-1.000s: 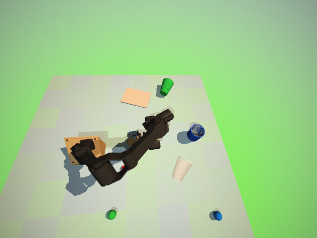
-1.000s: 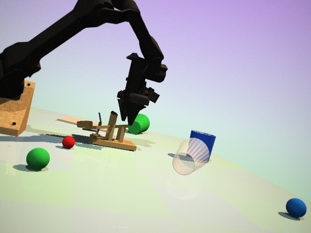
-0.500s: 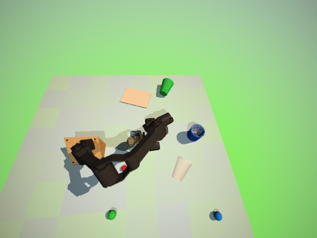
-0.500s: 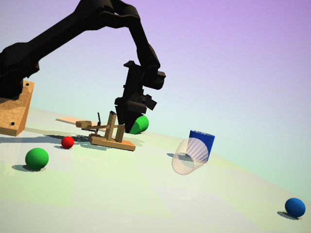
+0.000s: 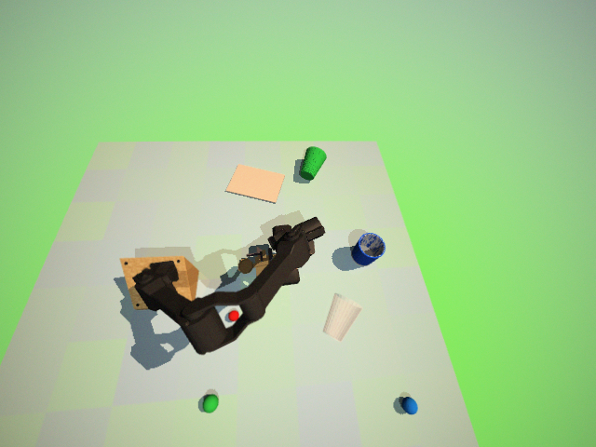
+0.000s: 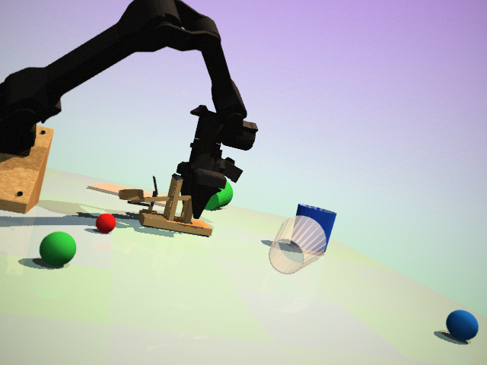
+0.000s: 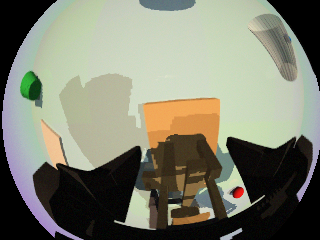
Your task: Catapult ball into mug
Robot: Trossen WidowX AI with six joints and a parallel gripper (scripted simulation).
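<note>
Now: the catapult frame 50 mm behind my gripper tip and 50 mm above it. Round my gripper tip: blue mug (290 mm ahead); wooden catapult (70 mm behind, 20 mm to the left, 20 mm above); red ball (170 mm behind, 150 mm to the right, 20 mm below).
</note>
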